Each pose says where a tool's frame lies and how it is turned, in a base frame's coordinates. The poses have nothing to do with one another.
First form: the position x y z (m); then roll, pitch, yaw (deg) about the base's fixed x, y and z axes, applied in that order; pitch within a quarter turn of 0, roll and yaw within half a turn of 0.
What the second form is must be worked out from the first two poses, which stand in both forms.
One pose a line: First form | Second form
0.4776 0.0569 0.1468 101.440 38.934 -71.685 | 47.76 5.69 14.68 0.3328 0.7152 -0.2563 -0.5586
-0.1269 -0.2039 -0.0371 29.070 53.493 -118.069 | -12.69 -20.39 -3.71 0.3479 0.4889 0.0320 -0.7993
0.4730 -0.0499 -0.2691 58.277 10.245 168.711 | 47.30 -4.99 -26.91 0.1288 -0.0299 0.4903 0.8615
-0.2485 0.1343 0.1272 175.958 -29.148 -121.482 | -24.85 13.43 12.72 0.2361 0.4650 -0.8482 0.0931
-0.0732 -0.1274 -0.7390 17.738 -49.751 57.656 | -7.32 -12.74 -73.90 0.7540 0.3229 -0.2967 0.4890
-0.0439 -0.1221 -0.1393 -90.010 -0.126 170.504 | -4.39 -12.21 -13.93 0.0593 -0.0578 -0.7048 0.7046
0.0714 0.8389 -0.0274 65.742 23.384 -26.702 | 7.14 83.89 -2.74 0.7748 0.5564 0.0429 -0.2969
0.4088 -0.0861 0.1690 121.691 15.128 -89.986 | 40.88 -8.61 16.90 0.2602 0.6576 -0.5667 -0.4227
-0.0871 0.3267 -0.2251 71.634 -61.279 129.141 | -8.71 32.67 -22.51 0.0302 0.5894 0.2773 0.7582
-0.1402 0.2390 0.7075 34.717 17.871 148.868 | -14.02 23.90 70.75 0.2977 -0.0637 0.3237 0.8959
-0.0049 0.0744 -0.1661 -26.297 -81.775 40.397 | -0.49 7.44 -16.61 0.7423 0.0587 -0.6576 0.1144
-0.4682 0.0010 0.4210 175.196 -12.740 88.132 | -46.82 0.10 42.10 0.0472 -0.7167 -0.6872 -0.1086
